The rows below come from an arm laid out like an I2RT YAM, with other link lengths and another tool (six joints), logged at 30 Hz.
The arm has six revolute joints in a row. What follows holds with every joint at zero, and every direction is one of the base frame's.
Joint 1 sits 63.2 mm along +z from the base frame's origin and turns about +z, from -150 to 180 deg.
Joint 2 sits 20.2 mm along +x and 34.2 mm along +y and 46 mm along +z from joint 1 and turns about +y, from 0 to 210 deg.
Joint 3 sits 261.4 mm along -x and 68.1 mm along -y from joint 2 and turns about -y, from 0 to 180 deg.
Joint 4 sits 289.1 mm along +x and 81.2 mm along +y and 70.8 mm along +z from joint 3 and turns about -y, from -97 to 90 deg.
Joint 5 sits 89.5 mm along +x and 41 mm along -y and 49 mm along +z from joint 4 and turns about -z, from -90 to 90 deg.
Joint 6 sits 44.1 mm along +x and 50.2 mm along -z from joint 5 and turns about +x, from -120 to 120 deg.
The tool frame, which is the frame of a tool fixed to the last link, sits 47 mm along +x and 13 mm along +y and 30 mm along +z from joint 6; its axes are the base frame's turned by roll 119.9, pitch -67.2 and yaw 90 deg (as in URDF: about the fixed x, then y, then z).
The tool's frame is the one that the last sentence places.
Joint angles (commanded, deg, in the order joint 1, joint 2, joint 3, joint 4, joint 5, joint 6), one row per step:
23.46 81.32 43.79 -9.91 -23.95 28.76
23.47 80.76 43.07 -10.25 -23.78 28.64
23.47 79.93 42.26 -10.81 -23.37 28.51
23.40 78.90 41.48 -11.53 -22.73 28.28
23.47 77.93 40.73 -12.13 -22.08 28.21
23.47 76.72 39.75 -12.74 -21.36 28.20
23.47 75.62 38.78 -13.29 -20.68 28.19
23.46 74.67 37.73 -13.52 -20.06 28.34
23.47 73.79 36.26 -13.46 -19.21 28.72
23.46 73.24 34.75 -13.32 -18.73 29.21
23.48 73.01 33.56 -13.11 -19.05 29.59
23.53 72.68 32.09 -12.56 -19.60 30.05
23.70 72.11 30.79 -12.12 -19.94 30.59
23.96 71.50 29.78 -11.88 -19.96 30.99
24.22 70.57 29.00 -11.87 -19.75 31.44
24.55 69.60 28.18 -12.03 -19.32 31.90
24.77 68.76 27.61 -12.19 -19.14 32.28
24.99 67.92 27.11 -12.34 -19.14 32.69
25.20 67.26 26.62 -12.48 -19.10 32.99
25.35 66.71 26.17 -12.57 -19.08 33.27
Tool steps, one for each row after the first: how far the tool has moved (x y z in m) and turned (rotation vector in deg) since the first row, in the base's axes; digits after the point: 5 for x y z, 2 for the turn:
-0.00339 -0.00160 -0.00243 -0.36 0.33 -0.02
-0.00737 -0.00392 -0.00444 -0.91 0.63 -0.21
-0.01120 -0.00699 -0.00548 -1.63 0.73 -0.54
-0.01508 -0.00918 -0.00650 -2.26 0.85 -0.85
-0.01962 -0.01232 -0.00783 -2.91 0.97 -1.32
-0.02400 -0.01533 -0.00968 -3.56 1.15 -1.75
-0.02800 -0.01824 -0.01233 -4.07 1.36 -2.26
-0.03282 -0.02189 -0.01787 -4.72 1.80 -3.06
-0.03788 -0.02524 -0.02532 -5.20 2.68 -3.70
-0.04243 -0.02677 -0.03184 -5.15 3.67 -3.72
-0.04780 -0.02814 -0.03883 -4.83 4.64 -3.63
-0.05287 -0.02901 -0.04362 -4.52 5.32 -3.63
-0.05714 -0.02946 -0.04677 -4.43 5.69 -3.64
-0.06060 -0.02998 -0.04726 -4.34 5.73 -3.84
-0.06453 -0.03069 -0.04835 -4.48 5.85 -4.11
-0.06735 -0.03115 -0.04836 -4.41 5.90 -4.28
-0.06999 -0.03127 -0.04785 -4.18 5.96 -4.36
-0.07258 -0.03144 -0.04822 -4.08 6.08 -4.39
-0.07477 -0.03176 -0.04878 -3.99 6.22 -4.46

